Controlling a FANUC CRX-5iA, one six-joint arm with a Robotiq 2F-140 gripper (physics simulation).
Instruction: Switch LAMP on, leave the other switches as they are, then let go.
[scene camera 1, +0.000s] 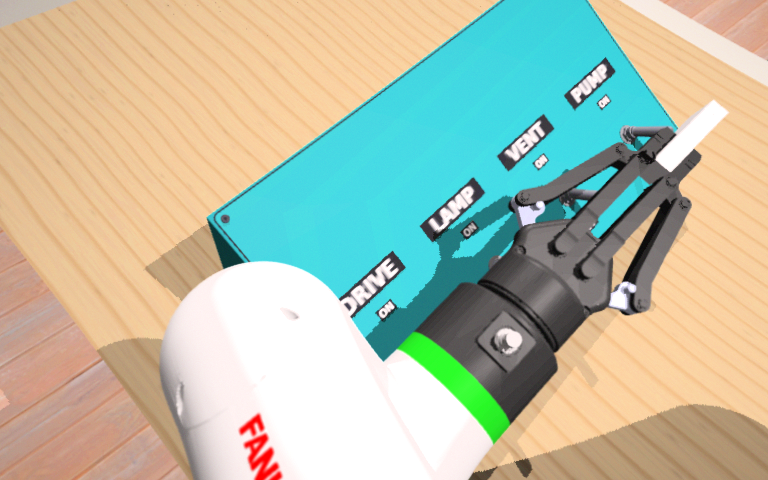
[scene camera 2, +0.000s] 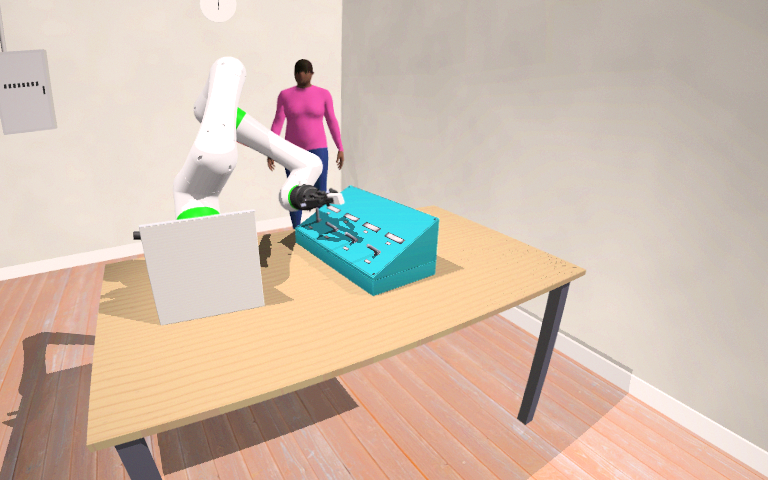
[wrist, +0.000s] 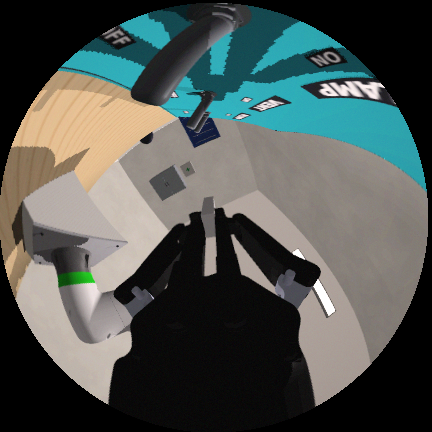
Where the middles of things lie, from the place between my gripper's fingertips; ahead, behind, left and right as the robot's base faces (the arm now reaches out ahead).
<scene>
My hand is 40 mm short of the lamp lever (wrist: 159, 78), 140 mm to the right of it and 130 mm above it. Round my hand: teal switch box (scene camera 1: 404, 198) (130 mm ahead, 80 mm to the left, 160 mm below).
</scene>
